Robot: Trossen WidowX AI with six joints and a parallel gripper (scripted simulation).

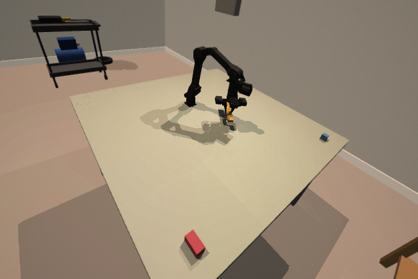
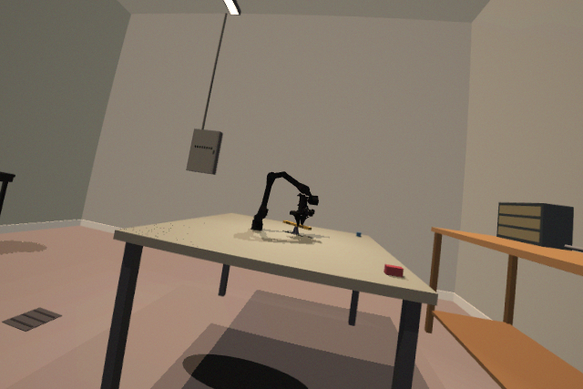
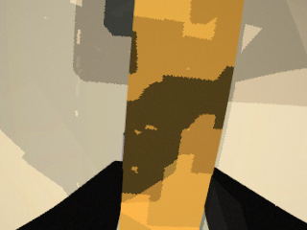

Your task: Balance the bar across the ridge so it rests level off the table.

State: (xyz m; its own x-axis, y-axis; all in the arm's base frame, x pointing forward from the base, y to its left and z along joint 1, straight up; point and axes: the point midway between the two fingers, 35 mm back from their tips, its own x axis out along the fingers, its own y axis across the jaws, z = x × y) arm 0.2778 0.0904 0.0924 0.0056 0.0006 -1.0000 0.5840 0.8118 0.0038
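Right now my gripper tip is 2 cm to the right of the bar and 2 cm past it. The rest, counted from my gripper tip: red block: 59 cm to the right, 46 cm ahead, 4 cm below; then blue cube: 46 cm ahead, 41 cm to the left, 4 cm below.
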